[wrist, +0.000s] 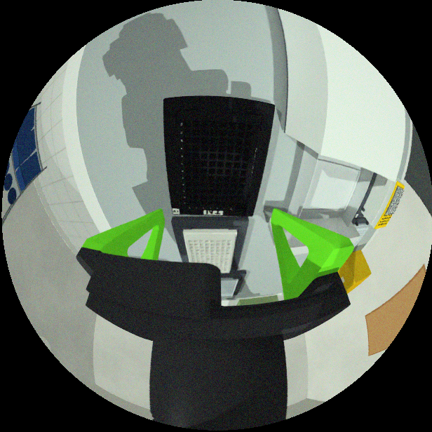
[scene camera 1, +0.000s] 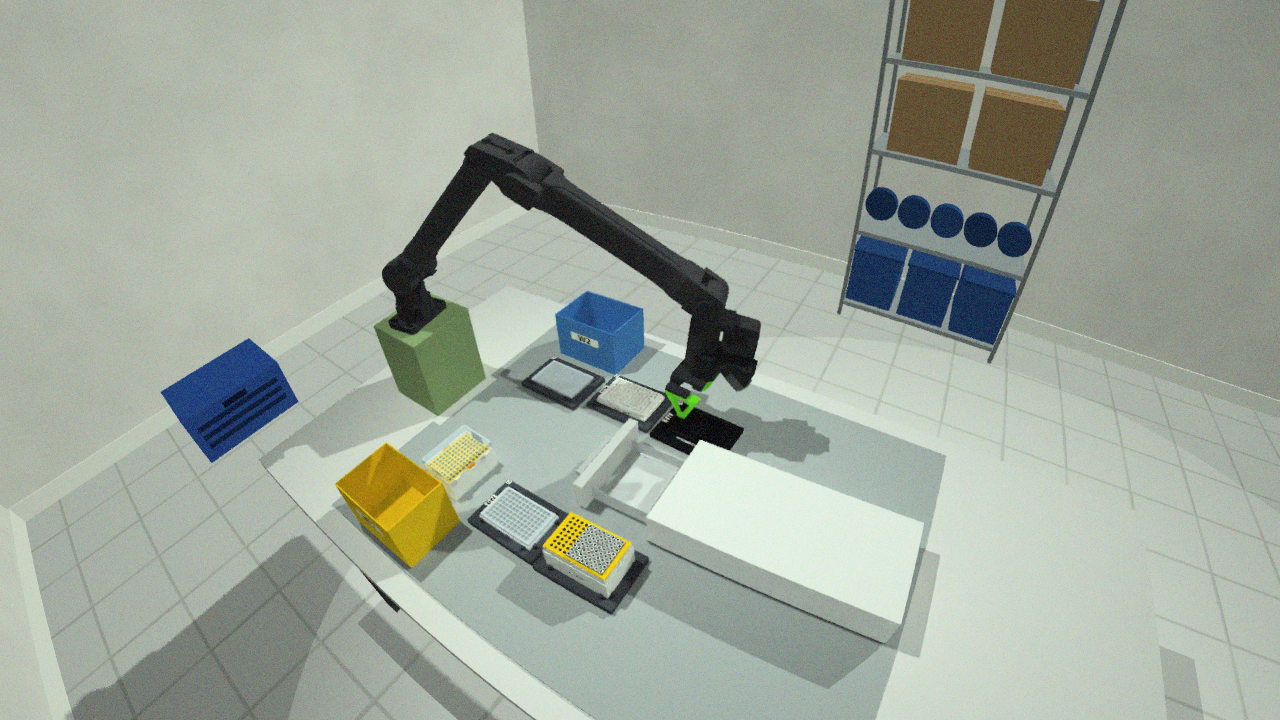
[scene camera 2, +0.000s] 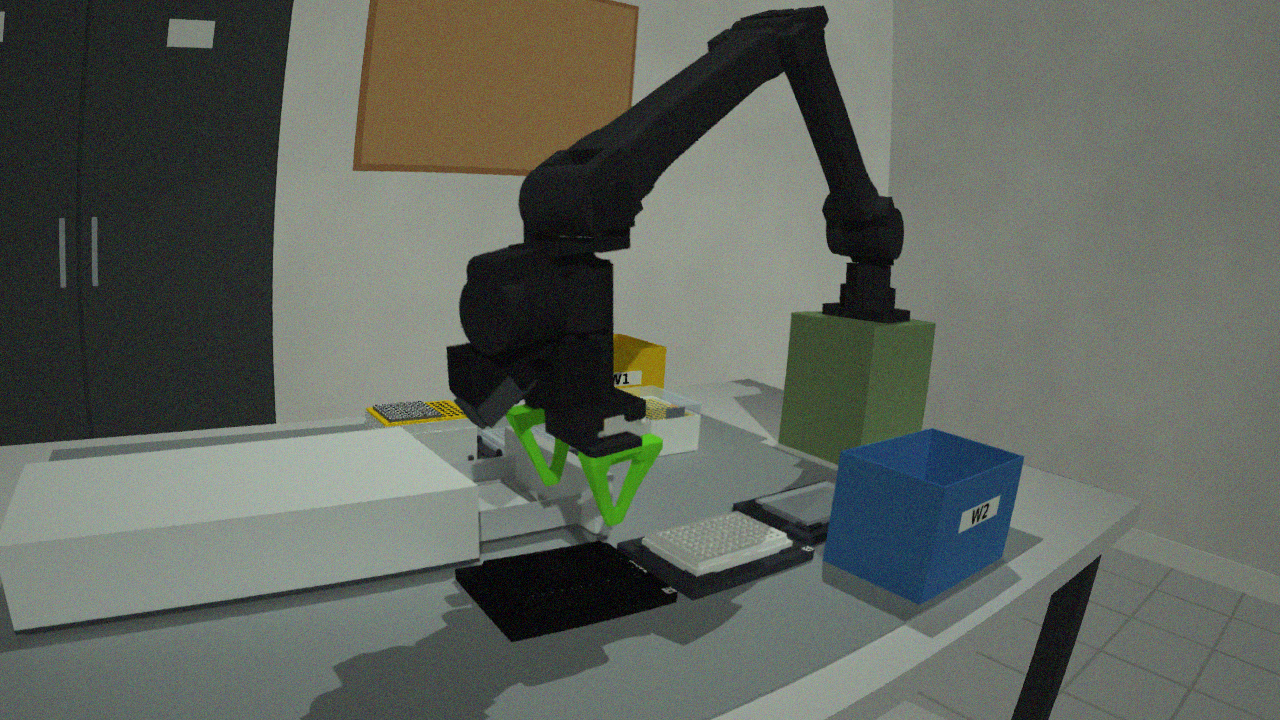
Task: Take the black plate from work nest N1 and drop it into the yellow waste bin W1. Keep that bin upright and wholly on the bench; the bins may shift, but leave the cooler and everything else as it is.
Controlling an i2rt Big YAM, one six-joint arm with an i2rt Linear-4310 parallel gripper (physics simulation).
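Where they show: gripper, fingertip midpoint: [scene camera 1: 692, 402] [scene camera 2: 581, 503]; arm's base, origin of the base link: [scene camera 1: 418, 316] [scene camera 2: 866, 317].
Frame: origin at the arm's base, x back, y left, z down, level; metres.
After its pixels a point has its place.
The black plate [scene camera 1: 707, 431] {y 0.092, x -0.669, z 0.180 m} [scene camera 2: 563, 586] {y 0.124, x -0.668, z 0.178 m} [wrist: 215, 160] lies flat in the dark work nest N1, whose label [wrist: 213, 212] shows at its near edge in the wrist view. Plate and nest are hard to tell apart. My gripper [scene camera 1: 696, 401] {y 0.098, x -0.630, z 0.118 m} [scene camera 2: 582, 503] {y 0.098, x -0.630, z 0.118 m} [wrist: 217, 214] is open and empty, with green fingers wide apart. It hangs above the bench near the labelled end of N1, not touching the plate. The yellow waste bin W1 [scene camera 1: 411, 528] {y -0.393, x -0.304, z 0.121 m} [scene camera 2: 646, 358] {y -0.285, x -0.181, z 0.100 m} [wrist: 356, 270] stands upright on the bench; in the scene camera 2 view the arm partly hides it.
A large white box [scene camera 1: 787, 528] {y -0.125, x -0.885, z 0.121 m} [scene camera 2: 241, 510] {y -0.027, x -0.901, z 0.121 m}, possibly the cooler, has its drawer [scene camera 1: 640, 479] {y -0.071, x -0.590, z 0.191 m} open beside N1. A white plate [scene camera 1: 631, 396] {y 0.127, x -0.477, z 0.179 m} [scene camera 2: 716, 540] {y 0.136, x -0.487, z 0.178 m} [wrist: 211, 247] sits in the adjoining nest. Blue bin W2 [scene camera 1: 599, 333] {y 0.212, x -0.357, z 0.094 m} [scene camera 2: 921, 519] {y 0.316, x -0.410, z 0.121 m} and a yellow-topped rack [scene camera 1: 588, 548] {y -0.282, x -0.597, z 0.128 m} also stand there.
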